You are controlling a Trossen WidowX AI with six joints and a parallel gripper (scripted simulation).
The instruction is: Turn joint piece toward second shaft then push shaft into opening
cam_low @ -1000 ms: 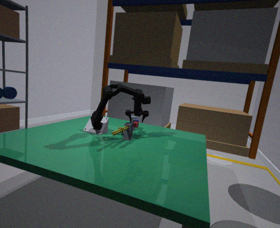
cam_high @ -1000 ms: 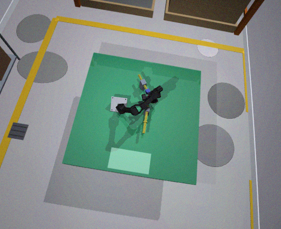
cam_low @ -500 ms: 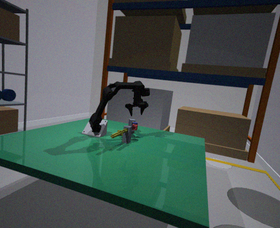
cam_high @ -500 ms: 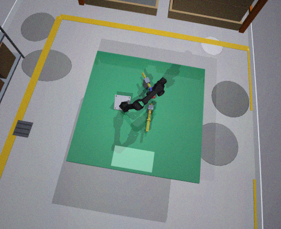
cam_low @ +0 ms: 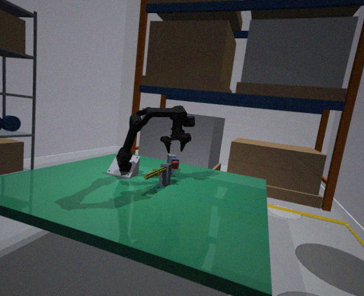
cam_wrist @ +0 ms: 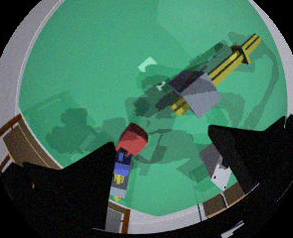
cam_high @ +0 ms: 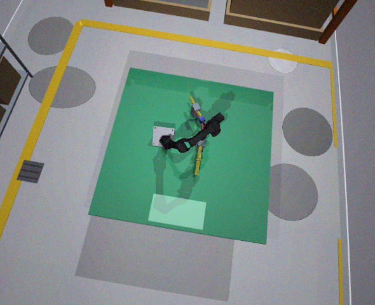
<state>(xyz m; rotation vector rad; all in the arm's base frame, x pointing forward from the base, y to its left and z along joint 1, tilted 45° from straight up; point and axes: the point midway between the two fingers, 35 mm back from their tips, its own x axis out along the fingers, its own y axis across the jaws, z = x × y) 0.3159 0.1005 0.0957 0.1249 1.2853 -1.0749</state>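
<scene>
My gripper tip is 9 cm above the red square joint piece and 8 cm to the right of it.
</scene>
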